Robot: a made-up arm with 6 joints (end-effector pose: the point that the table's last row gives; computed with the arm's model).
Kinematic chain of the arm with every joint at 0, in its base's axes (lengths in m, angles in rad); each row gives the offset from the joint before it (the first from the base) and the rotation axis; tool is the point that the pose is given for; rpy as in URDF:
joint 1: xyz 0 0 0.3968 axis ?
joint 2: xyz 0 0 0 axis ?
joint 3: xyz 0.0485 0 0.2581 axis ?
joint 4: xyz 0.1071 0 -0.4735 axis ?
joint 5: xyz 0 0 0 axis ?
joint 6: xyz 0.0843 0 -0.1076 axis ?
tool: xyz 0 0 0 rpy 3.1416 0 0
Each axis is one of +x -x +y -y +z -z.
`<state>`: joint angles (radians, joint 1 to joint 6).
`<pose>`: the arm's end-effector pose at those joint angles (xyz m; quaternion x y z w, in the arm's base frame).
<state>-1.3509 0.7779 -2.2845 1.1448 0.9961 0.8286</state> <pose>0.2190 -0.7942 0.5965 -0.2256 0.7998 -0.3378 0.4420</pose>
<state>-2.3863 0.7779 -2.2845 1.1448 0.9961 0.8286</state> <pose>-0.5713 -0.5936 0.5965 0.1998 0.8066 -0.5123 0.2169</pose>
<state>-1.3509 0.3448 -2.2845 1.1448 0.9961 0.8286</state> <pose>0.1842 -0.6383 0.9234 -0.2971 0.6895 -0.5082 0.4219</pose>
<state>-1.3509 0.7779 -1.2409 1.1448 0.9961 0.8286</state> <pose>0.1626 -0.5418 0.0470 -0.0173 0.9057 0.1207 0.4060</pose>
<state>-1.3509 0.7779 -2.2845 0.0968 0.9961 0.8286</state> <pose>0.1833 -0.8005 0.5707 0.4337 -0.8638 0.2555 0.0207</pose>
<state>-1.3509 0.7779 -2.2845 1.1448 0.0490 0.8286</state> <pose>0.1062 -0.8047 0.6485 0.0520 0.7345 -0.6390 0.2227</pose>
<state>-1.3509 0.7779 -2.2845 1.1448 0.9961 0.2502</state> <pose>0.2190 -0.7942 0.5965 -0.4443 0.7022 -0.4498 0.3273</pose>
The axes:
joint 1: +z
joint 2: +y
joint 3: +y
joint 4: -z
joint 5: +y
joint 6: -z

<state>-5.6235 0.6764 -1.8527 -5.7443 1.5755 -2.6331</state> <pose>0.5345 0.4847 0.3668 0.0199 -0.9460 -0.1125 0.3034</pose>
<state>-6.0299 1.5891 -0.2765 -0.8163 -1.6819 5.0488</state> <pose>-0.0795 0.0529 0.0789 -0.6442 -0.6324 -0.3351 0.2698</pose>
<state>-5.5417 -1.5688 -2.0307 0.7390 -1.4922 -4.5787</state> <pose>-0.3947 -0.4655 0.7182 0.7668 -0.1992 0.1168 0.5989</pose>
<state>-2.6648 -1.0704 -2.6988 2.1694 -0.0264 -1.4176</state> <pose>0.4912 0.3347 0.9976 0.0311 0.3002 0.5523 0.7771</pose>
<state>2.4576 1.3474 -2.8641 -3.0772 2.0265 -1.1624</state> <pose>-0.5964 0.4974 0.6197 0.1863 0.0775 0.5844 0.7860</pose>
